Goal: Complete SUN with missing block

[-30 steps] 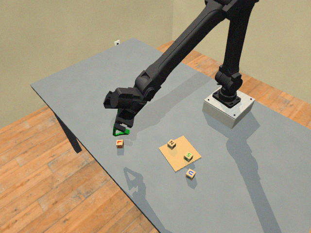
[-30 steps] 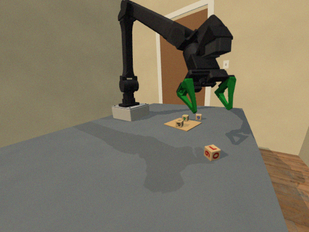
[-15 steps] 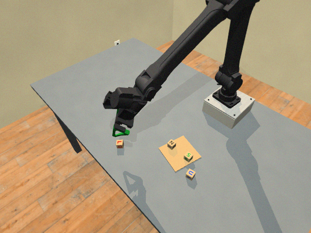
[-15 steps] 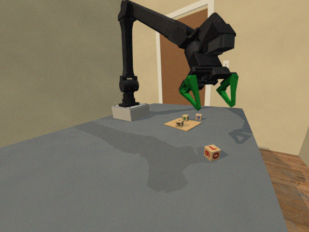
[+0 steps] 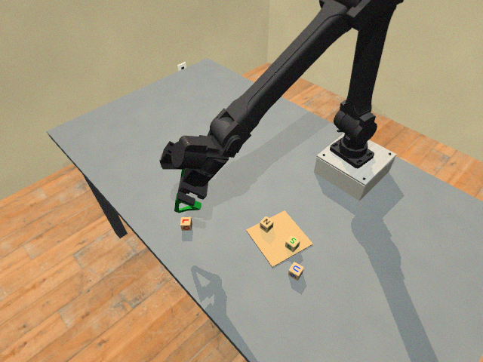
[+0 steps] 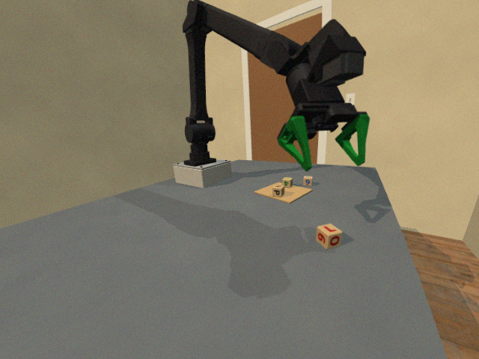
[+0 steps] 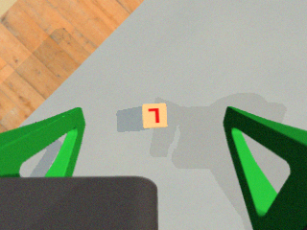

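My gripper is now 310 mm to the right of the block, 150 mm past it and 130 mm above it. Also, from my hand: tan mat: 200 mm to the left, 190 mm behind, 150 mm below.
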